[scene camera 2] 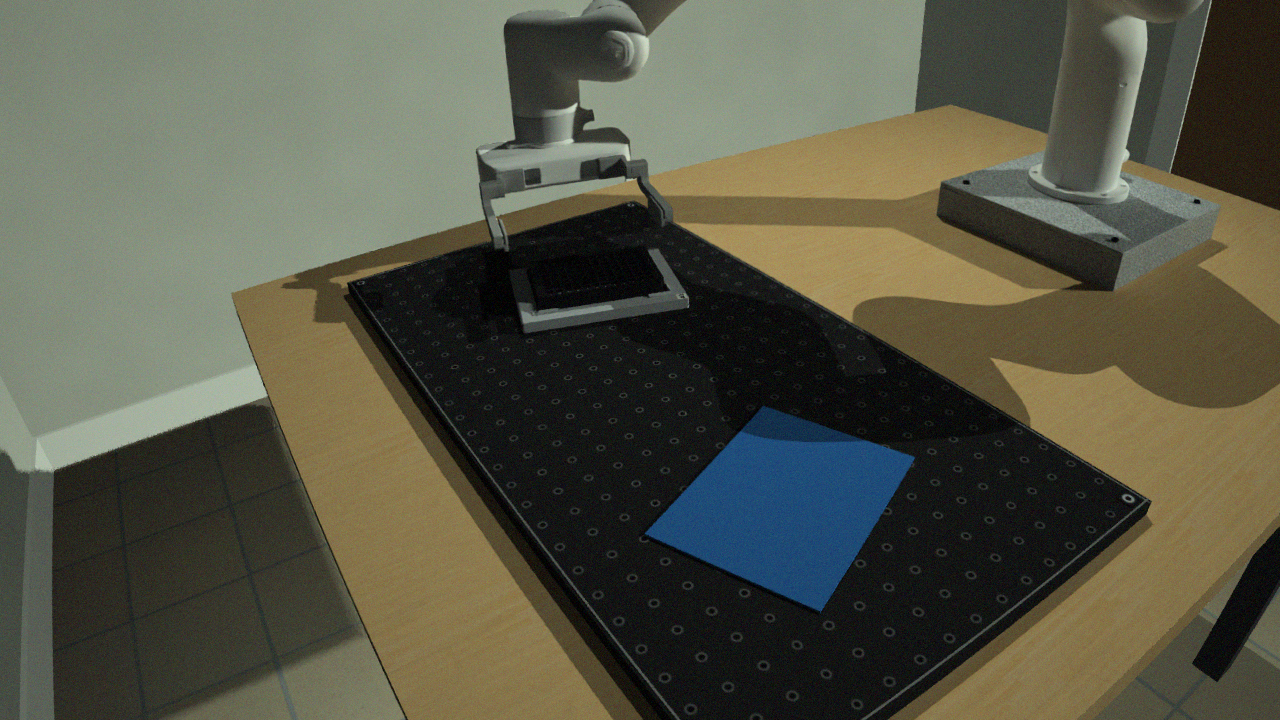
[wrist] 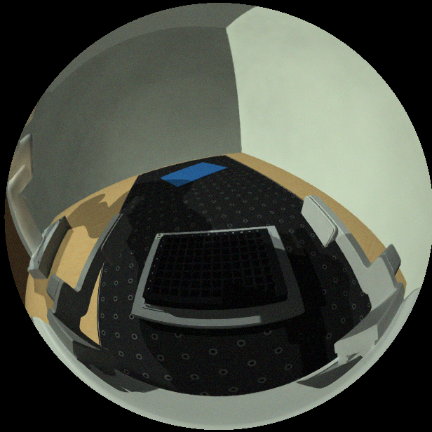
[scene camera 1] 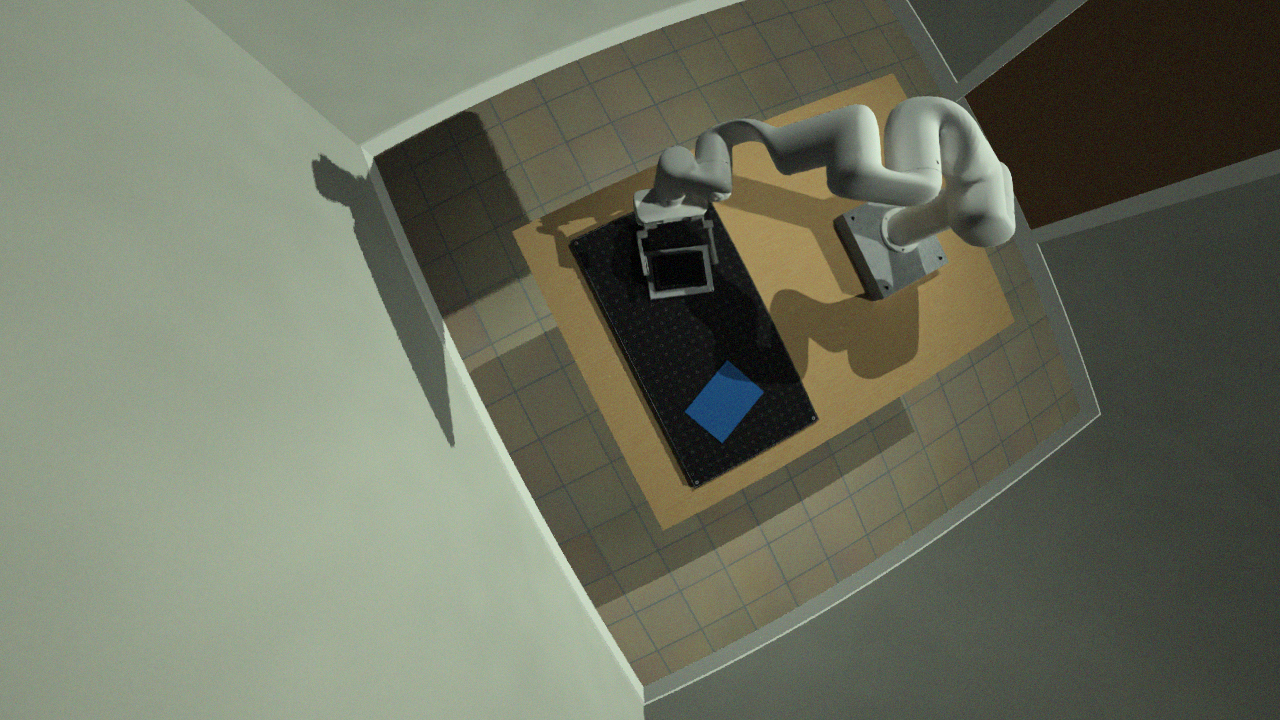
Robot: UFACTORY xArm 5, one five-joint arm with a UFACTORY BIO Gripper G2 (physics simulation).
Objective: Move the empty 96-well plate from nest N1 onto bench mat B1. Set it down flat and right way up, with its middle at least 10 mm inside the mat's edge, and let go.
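Where they show: hand, its tool point: (scene camera 2: 580,222) (scene camera 1: 679,260); arm's base, origin of its link: (scene camera 2: 1077,186) (scene camera 1: 899,231).
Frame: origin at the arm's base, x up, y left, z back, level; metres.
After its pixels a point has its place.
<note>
The black 96-well plate (scene camera 1: 678,269) {z -0.598, x -0.017, y -0.199 m} (scene camera 2: 595,278) {z -0.607, x -0.007, y -0.179 m} (wrist: 212,270) sits flat in the light grey frame of nest N1 (scene camera 1: 682,292) {z -0.618, x -0.021, y -0.145 m} (scene camera 2: 608,313) {z -0.619, x -0.024, y -0.139 m} (wrist: 295,300). My gripper (scene camera 1: 679,264) {z -0.601, x 0.042, y -0.209 m} (scene camera 2: 580,231) {z -0.601, x 0.042, y -0.209 m} (wrist: 218,227) is open and empty. It points down above the nest, with one finger towards each short side of the plate. In scene camera 2 the fingertips are above and somewhat behind the plate, apart from it. The blue bench mat B1 (scene camera 1: 724,402) {z -0.663, x -0.030, y 0.146 m} (scene camera 2: 787,510) {z -0.673, x -0.030, y 0.157 m} (wrist: 195,173) lies flat, turned at an angle to the nest.
A black perforated board (scene camera 1: 626,313) {z -0.763, x -0.032, y -0.170 m} (scene camera 2: 537,429) {z -0.759, x -0.033, y -0.034 m} (wrist: 212,351) carries the nest and the mat. It lies on a wooden table (scene camera 1: 572,313) {z -0.879, x -0.046, y -0.239 m} (scene camera 2: 358,501) {z -0.905, x -0.046, y -0.056 m}. The arm's grey base block (scene camera 1: 886,277) {z -0.110, x 0.000, y 0.089 m} (scene camera 2: 1074,223) {z -0.118, x 0.000, y 0.059 m} stands beside the board. The arm's shadow crosses the board and the mat's corner.
</note>
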